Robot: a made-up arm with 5 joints.
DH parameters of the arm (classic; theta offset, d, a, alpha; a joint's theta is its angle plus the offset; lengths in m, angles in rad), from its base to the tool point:
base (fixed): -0.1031 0 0.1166 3.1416
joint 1: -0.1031 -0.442 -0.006 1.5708
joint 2: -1.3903 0 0.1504 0
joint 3: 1.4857 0 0.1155 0
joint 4: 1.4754 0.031 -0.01 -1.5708
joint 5: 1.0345 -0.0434 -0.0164 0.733
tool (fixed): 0.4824 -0.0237 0 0
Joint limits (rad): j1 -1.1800..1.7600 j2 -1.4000..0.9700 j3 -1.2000..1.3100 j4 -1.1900..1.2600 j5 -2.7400..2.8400
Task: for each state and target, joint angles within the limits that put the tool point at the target. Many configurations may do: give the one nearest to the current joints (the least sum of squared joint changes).
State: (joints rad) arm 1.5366 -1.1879 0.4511 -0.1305 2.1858
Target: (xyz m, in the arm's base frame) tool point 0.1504 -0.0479 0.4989
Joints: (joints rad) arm 1.7166 -1.3690 1.1745 0.1843 2.5047
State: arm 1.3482 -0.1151 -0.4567 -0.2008 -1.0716
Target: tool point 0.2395 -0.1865 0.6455
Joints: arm 1.0251 0.2149 -0.4668 -0.1212 -1.0422
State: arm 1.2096 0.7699 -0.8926 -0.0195 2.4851
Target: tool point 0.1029 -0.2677 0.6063
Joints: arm 1.7600 0.4379 -0.8189 0.0317 2.6886
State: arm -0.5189 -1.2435 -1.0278 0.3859 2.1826
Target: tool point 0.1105 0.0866 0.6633
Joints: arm -1.1351 -0.5482 -0.2796 0.6583 2.1236
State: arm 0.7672 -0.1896 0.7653 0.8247 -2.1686
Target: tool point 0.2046 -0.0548 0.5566
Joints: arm 0.5456 -0.6160 0.4363 0.7647 -2.1653
